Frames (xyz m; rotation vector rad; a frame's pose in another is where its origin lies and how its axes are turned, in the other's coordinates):
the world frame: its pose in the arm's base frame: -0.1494 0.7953 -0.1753 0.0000 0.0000 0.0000
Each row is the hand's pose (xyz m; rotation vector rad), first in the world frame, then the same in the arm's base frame.
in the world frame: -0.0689 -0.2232 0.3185 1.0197 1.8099 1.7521
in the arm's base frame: -0.2183 0.5721 0.1432 1.0197 1.8099 1.7521
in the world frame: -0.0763 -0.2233 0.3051 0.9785 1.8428 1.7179
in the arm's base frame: -0.2257 0.5720 0.1298 0.9785 1.8428 1.7179
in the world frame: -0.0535 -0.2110 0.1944 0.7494 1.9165 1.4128
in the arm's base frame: -0.2029 0.5843 0.0191 0.7494 1.9165 1.4128
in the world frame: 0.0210 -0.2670 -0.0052 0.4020 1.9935 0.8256
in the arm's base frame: -0.1284 0.5283 -0.1805 0.4020 1.9935 0.8256
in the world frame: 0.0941 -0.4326 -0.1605 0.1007 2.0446 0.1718
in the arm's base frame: -0.0553 0.3627 -0.3358 0.1007 2.0446 0.1718
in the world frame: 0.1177 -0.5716 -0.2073 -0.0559 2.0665 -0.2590
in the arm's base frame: -0.0317 0.2237 -0.3826 -0.0559 2.0665 -0.2590
